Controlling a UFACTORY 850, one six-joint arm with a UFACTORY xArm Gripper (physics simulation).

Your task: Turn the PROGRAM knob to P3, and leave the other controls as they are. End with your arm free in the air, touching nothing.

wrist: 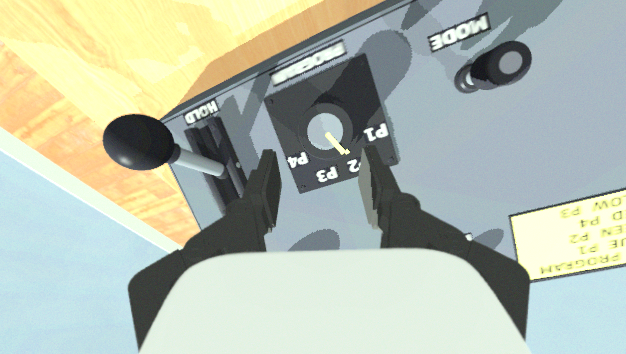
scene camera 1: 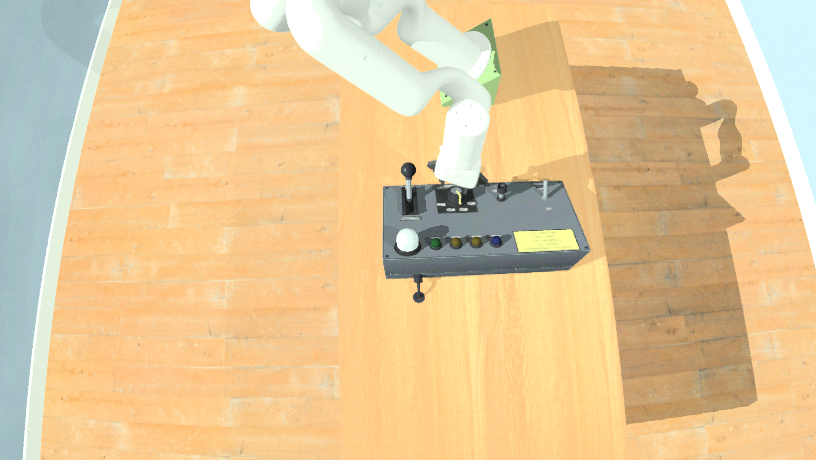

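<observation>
The PROGRAM knob [scene camera 1: 456,195] [wrist: 325,131] is a round dial with a grey top and a pale yellow pointer, on a black square plate [scene camera 1: 446,209] [wrist: 350,75] marked P1 to P4. The pointer is turned toward P2. My gripper [wrist: 319,165] is partly open, with nothing between its fingers. In the wrist view its fingertips show on either side of the plate's lower part, one near P4 and the other partly covering P2. In the scene view the arm's wrist hangs over the back edge of the panel and hides most of the gripper; its height above the knob is hard to tell.
The HOLD lever [scene camera 1: 408,170] [wrist: 137,142] with a black ball stands beside the plate, close to one finger. The MODE knob [scene camera 1: 501,191] [wrist: 507,63] stands on the other side. A metal toggle [scene camera 1: 545,189], a white dome [scene camera 1: 407,240], several coloured buttons and a yellow label [scene camera 1: 546,240] [wrist: 575,235] are on the panel.
</observation>
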